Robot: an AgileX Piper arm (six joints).
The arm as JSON. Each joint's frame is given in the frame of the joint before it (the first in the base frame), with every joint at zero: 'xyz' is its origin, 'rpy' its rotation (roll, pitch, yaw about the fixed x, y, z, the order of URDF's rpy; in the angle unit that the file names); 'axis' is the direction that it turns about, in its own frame. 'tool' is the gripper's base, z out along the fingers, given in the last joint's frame.
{
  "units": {
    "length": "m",
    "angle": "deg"
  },
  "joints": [
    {
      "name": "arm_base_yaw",
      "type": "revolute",
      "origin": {
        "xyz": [
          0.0,
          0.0,
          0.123
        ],
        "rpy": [
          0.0,
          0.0,
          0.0
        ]
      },
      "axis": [
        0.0,
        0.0,
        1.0
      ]
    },
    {
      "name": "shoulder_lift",
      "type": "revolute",
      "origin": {
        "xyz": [
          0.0,
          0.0,
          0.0
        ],
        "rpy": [
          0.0,
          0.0,
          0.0
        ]
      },
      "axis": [
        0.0,
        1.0,
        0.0
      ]
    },
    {
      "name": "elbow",
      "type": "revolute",
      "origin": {
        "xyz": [
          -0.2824,
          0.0,
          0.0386
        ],
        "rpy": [
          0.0,
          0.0,
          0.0
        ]
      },
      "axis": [
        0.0,
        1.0,
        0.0
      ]
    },
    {
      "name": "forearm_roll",
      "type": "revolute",
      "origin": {
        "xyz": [
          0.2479,
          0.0,
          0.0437
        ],
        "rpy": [
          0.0,
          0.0,
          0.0
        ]
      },
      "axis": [
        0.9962,
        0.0,
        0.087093
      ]
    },
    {
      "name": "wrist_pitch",
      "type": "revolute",
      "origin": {
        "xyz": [
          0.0,
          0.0,
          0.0
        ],
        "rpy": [
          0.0,
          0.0,
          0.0
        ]
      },
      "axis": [
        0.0,
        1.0,
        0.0
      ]
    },
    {
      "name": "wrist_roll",
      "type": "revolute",
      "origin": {
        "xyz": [
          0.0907,
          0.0,
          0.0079
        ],
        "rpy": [
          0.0,
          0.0,
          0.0
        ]
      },
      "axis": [
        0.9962,
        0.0,
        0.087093
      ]
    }
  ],
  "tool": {
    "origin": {
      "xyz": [
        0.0,
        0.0,
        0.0
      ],
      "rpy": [
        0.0,
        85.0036,
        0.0
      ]
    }
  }
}
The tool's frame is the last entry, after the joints.
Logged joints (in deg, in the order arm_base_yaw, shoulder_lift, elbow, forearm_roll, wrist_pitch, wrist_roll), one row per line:
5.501 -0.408 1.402 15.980 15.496 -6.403
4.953 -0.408 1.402 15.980 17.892 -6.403
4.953 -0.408 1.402 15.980 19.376 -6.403
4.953 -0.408 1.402 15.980 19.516 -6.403
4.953 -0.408 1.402 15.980 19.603 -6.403
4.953 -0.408 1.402 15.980 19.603 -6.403
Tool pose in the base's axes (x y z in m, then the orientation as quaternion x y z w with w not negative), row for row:
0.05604 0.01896 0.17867 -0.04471 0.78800 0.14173 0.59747
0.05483 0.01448 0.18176 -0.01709 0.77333 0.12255 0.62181
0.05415 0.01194 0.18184 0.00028 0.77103 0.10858 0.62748
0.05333 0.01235 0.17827 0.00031 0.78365 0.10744 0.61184
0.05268 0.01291 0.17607 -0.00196 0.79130 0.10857 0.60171
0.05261 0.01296 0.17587 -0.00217 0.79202 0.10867 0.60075
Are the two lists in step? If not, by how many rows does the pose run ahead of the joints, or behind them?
The pose runs 2 rows behind the joints: the pose in row i belongs to the joints in row i - 2.
